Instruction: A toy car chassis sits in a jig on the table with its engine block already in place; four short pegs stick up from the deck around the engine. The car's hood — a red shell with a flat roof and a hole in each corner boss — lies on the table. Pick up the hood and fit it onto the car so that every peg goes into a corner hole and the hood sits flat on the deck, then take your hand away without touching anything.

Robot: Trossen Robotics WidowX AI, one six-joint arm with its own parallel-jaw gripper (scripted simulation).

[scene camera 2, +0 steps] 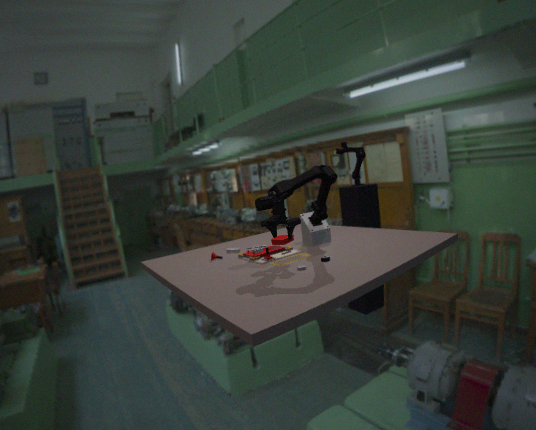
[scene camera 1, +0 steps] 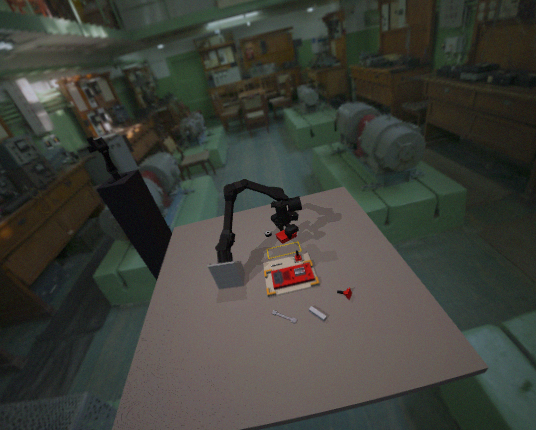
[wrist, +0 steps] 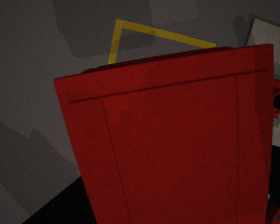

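Note:
Gripper [wrist: 174, 167] carrying a red hood [wrist: 186, 130].

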